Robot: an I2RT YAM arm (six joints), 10 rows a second.
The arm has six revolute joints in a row. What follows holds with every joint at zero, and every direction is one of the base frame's. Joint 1 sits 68.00 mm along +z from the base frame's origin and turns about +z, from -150.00 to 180.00 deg. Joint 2 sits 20.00 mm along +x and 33.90 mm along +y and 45.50 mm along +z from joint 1 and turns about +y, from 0.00 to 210.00 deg. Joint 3 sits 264.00 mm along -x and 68.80 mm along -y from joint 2 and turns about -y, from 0.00 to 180.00 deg. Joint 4 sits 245.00 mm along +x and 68.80 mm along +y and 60.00 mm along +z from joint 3 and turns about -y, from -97.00 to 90.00 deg. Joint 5 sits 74.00 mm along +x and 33.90 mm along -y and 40.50 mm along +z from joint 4 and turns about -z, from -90.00 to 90.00 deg. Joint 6 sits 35.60 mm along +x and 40.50 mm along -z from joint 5 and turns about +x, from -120.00 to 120.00 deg. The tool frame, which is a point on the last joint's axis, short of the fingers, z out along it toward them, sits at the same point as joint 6; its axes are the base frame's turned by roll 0.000, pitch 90.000 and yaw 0.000 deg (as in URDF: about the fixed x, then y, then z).
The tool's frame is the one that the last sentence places.
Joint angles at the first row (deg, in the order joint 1, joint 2, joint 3, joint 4, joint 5, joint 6):
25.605 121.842 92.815 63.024 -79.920 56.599
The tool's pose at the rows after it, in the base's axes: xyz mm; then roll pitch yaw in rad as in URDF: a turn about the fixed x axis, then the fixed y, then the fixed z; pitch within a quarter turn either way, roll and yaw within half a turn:
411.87 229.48 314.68 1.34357 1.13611 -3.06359
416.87 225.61 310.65 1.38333 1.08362 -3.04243
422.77 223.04 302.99 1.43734 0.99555 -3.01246
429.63 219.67 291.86 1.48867 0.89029 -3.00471
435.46 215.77 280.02 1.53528 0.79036 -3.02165
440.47 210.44 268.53 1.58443 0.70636 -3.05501
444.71 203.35 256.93 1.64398 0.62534 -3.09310
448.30 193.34 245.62 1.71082 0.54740 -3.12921
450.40 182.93 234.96 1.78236 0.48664 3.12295
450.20 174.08 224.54 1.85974 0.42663 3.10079
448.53 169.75 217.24 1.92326 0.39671 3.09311
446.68 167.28 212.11 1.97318 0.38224 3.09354
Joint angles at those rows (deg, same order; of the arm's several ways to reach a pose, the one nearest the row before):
24.862 121.840 92.815 61.689 -79.876 56.597
24.184 121.842 92.816 58.304 -79.723 56.380
23.617 121.841 92.815 52.138 -79.373 55.483
22.939 121.841 92.814 43.637 -78.192 53.209
22.283 121.820 92.817 34.916 -75.964 50.435
21.540 121.819 92.816 26.981 -72.904 47.593
20.666 121.821 92.816 19.311 -69.385 45.014
19.508 121.820 92.838 11.902 -66.062 42.699
18.371 121.820 92.839 5.037 -62.784 40.031
17.496 121.819 92.836 -1.760 -59.505 37.495
17.169 121.819 92.837 -6.568 -56.796 35.069
17.038 121.819 92.836 -9.999 -54.719 32.949

